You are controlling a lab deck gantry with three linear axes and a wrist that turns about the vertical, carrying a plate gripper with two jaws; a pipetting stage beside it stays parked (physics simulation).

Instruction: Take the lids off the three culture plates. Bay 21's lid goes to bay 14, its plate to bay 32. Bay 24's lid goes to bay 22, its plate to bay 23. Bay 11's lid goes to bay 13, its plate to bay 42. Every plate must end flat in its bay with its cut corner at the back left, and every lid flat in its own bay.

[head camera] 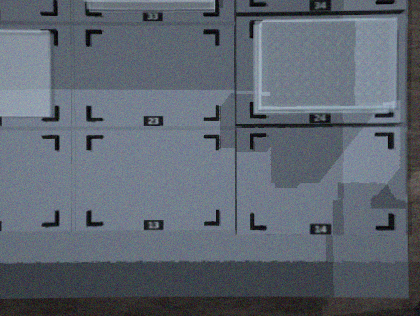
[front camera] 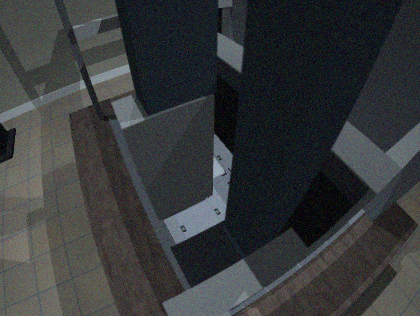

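Frame: origin at the robot's base, x ahead, y left, z up, level; metres.
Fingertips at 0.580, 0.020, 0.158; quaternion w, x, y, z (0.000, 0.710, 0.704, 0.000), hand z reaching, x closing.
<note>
Pixels of each thing's top centre, then the offset from my fingertips to it, as dx, dy, dz. "spot": a spot on its surface instead. Level surfaces: height alone.
- clear-rimmed culture plate, middle of its top: [head camera: 327, 63] -0.024, +0.130, -0.129
- lid, surface spot: [head camera: 25, 73] spot: -0.312, +0.130, -0.150
- pale piece, surface spot: [head camera: 151, 5] spot: -0.187, +0.196, -0.149
- deck, its level: dz -0.158
In the head camera view a clear-rimmed culture plate [head camera: 306, 65] with a faint well pattern lies flat in bay 24. I cannot tell whether its lid is on. The right part of a plain pale plate or lid [head camera: 25, 73] shows at the left edge, in the bay left of 23. The front edge of another pale piece [head camera: 151, 5] shows at the top, in bay 33. Bays 13 and 14 show bare surface with corner marks. In the front camera view the gantry hides most of the deck. My gripper does not show in either view. Bays 21, 11, 32 and 42 cannot be made out.
A large grey block [front camera: 175, 160] and two dark columns [front camera: 172, 55] [front camera: 295, 100] stand over the deck [front camera: 197, 222] in the front camera view. A pale crossbeam [front camera: 215, 290] runs at the front. Brown wooden edging [front camera: 107, 200] borders the deck. Shadows fall across bays 24 and 14.
</note>
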